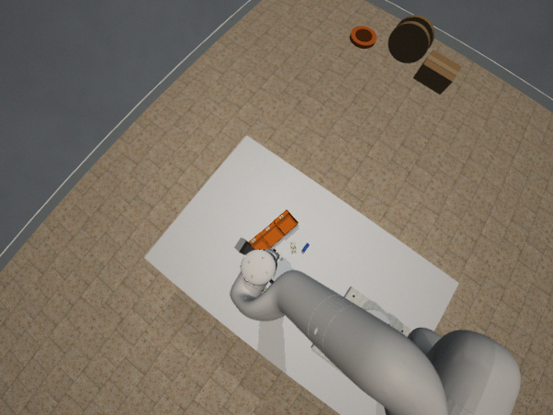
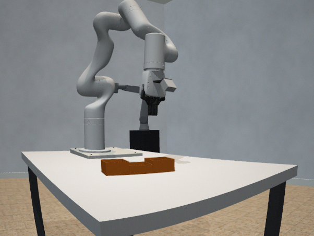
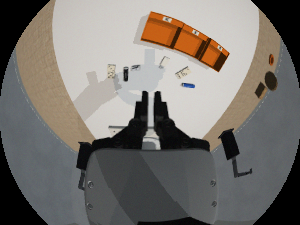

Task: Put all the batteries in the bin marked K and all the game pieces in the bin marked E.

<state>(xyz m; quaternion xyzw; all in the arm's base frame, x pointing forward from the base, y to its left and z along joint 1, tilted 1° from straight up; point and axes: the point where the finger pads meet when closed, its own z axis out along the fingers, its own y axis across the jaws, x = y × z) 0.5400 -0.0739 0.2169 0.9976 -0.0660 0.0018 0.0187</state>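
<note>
Right now the bin is 200 mm below my hand, 120 mm to the right of it and 40 mm ahead of it. The rest, counted from my hand: blue battery: 220 mm below, 130 mm to the right, 130 mm behind; black battery: 220 mm below, 70 mm to the left, 60 mm behind.
</note>
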